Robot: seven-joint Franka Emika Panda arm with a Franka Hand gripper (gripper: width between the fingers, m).
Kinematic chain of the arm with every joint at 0, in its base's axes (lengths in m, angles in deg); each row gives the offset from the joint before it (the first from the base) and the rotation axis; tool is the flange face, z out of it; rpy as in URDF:
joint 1: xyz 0 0 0.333 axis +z
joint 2: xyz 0 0 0 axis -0.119 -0.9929 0
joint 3: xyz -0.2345 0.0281 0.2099 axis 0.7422 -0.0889 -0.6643
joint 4: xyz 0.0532 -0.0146 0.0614 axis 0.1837 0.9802 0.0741
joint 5: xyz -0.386 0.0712 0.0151 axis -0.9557 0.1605 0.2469
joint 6: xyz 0 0 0 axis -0.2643 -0.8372 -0.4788
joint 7: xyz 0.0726 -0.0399 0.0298 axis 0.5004 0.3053 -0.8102
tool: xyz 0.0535 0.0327 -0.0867 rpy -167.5 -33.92 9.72
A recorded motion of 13 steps. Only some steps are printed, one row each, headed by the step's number.
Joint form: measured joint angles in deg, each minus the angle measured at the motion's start. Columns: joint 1, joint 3, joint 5, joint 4, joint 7, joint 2, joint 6.
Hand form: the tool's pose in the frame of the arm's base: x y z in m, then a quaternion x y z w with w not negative. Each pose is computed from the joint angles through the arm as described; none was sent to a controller.
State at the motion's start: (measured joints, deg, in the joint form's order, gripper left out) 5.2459 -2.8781 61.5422 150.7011 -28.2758 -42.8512 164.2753
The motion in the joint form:
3: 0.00 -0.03 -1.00 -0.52 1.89 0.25 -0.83
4: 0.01 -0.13 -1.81 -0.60 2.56 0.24 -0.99
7: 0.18 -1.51 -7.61 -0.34 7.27 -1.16 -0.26
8: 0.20 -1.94 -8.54 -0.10 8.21 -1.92 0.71
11: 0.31 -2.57 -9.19 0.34 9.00 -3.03 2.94
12: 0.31 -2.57 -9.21 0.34 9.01 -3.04 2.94
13: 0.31 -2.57 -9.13 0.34 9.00 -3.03 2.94
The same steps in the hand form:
3: 0.5161 -0.0019 0.4522 -0.89064 -0.35787 -0.12308 0.25208
4: 0.5158 -0.0015 0.4521 -0.89260 -0.35748 -0.11740 0.24838
7: 0.5169 0.0063 0.4351 -0.90723 -0.35286 -0.07247 0.21721
8: 0.5187 0.0085 0.4270 -0.91069 -0.34965 -0.06499 0.21014
11: 0.5224 0.0123 0.4157 -0.91437 -0.34612 -0.06292 0.20044
12: 0.5224 0.0123 0.4156 -0.91440 -0.34611 -0.06275 0.20034
13: 0.5224 0.0123 0.4157 -0.91437 -0.34585 -0.06314 0.20082

